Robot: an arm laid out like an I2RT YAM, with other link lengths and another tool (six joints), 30 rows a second.
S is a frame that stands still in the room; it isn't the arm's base.
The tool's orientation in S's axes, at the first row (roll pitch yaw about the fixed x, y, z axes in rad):
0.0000, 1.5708, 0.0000
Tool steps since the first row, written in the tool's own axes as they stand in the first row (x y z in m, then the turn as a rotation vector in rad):
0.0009, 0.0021, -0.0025, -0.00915, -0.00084, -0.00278
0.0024, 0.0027, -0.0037, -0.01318, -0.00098, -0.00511
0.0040, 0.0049, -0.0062, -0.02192, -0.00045, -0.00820
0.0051, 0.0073, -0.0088, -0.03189, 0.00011, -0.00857
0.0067, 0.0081, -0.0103, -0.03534, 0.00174, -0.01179
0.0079, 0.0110, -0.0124, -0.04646, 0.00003, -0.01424
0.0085, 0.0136, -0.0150, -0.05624, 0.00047, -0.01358
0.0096, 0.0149, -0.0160, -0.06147, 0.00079, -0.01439
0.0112, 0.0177, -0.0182, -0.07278, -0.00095, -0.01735
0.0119, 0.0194, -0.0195, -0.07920, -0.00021, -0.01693
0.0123, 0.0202, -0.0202, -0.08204, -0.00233, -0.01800
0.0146, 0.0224, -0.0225, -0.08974, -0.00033, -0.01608
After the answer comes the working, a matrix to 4 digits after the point.
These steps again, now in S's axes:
-0.0025, 0.0021, -0.0009, -0.00278, -0.00084, 0.00915
-0.0037, 0.0027, -0.0024, -0.00511, -0.00098, 0.01318
-0.0062, 0.0049, -0.0040, -0.00820, -0.00045, 0.02192
-0.0088, 0.0073, -0.0051, -0.00857, 0.00011, 0.03189
-0.0103, 0.0081, -0.0067, -0.01179, 0.00174, 0.03534
-0.0124, 0.0110, -0.0079, -0.01424, 0.00003, 0.04646
-0.0150, 0.0136, -0.0085, -0.01358, 0.00047, 0.05624
-0.0160, 0.0149, -0.0096, -0.01439, 0.00079, 0.06147
-0.0182, 0.0177, -0.0112, -0.01735, -0.00095, 0.07278
-0.0195, 0.0194, -0.0119, -0.01693, -0.00021, 0.07920
-0.0202, 0.0202, -0.0123, -0.01800, -0.00233, 0.08204
-0.0225, 0.0224, -0.0146, -0.01608, -0.00033, 0.08974

The tool's axes in the first row as the columns of a matrix, in S's axes (rounded; the answer above uses it unrounded):
0.0000, 0.0000, 1.0000
0.0000, 1.0000, 0.0000
-1.0000, 0.0000, 0.0000

